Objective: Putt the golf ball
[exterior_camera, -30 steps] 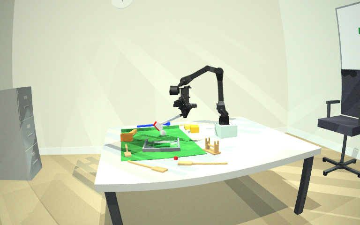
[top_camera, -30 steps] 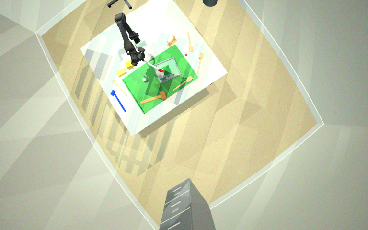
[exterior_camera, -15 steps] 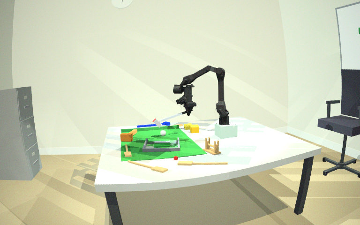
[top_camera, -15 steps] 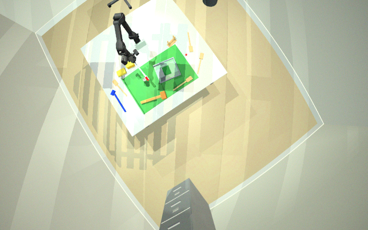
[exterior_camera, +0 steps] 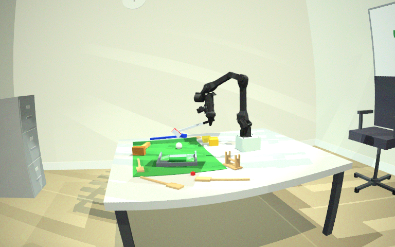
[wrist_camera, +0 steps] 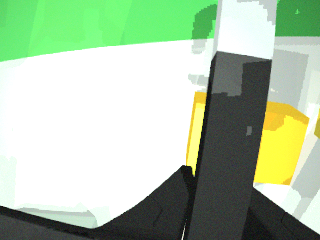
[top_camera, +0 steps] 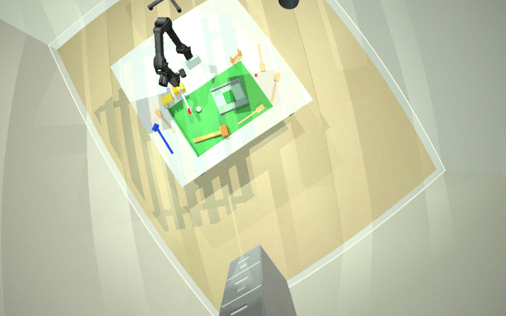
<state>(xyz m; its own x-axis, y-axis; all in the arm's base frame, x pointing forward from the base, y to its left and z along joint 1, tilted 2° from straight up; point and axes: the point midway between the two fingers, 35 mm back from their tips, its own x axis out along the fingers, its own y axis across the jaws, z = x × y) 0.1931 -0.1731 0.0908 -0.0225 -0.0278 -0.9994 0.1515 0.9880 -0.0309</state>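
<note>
Right now the red putter is 120 mm ahead of my gripper tip and 20 mm to the right of it. Round my gripper tip: white golf ball (220 mm ahead, 20 mm to the left, 110 mm below); blue putter (250 mm ahead, 370 mm to the right, 120 mm below); small wooden rack (500 mm to the left, 100 mm below).
</note>
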